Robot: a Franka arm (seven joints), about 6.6 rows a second.
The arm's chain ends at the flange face. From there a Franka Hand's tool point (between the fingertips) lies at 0.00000 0.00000 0.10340 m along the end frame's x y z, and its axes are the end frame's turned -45 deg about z.
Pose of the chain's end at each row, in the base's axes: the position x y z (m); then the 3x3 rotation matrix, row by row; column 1 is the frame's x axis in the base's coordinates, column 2 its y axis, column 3 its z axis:
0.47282, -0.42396, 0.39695; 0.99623, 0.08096, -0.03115; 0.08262, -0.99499, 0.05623; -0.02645, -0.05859, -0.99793
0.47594, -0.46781, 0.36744; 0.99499, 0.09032, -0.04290; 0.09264, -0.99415, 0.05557; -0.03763, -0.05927, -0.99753
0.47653, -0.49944, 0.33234; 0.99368, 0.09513, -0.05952; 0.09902, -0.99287, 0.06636; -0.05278, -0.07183, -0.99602
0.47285, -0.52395, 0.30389; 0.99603, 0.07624, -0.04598; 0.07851, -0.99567, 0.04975; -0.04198, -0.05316, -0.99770
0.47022, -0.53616, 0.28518; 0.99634, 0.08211, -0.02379; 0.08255, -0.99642, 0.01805; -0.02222, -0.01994, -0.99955
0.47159, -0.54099, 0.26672; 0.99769, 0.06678, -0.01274; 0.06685, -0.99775, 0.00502; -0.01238, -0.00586, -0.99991
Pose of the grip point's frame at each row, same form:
0.46960, -0.41815, 0.29376; 0.64719, 0.76169, -0.03115; 0.76199, -0.64514, 0.05623; 0.02273, -0.06013, -0.99793
0.47150, -0.46206, 0.26430; 0.63970, 0.76743, -0.04290; 0.76848, -0.63746, 0.05557; 0.01530, -0.06852, -0.99753
0.47038, -0.49258, 0.22935; 0.63537, 0.76990, -0.05952; 0.77208, -0.63205, 0.06636; 0.01347, -0.08811, -0.99602
0.46810, -0.51881, 0.20073; 0.65039, 0.75821, -0.04598; 0.75956, -0.64853, 0.04975; 0.00791, -0.06727, -0.99770
0.46776, -0.53429, 0.18183; 0.64646, 0.76258, -0.02379; 0.76295, -0.64620, 0.01805; -0.00161, -0.02981, -0.99955
0.47027, -0.54047, 0.16333; 0.65825, 0.75269, -0.01274; 0.75279, -0.65825, 0.00502; -0.00461, -0.01290, -0.99991

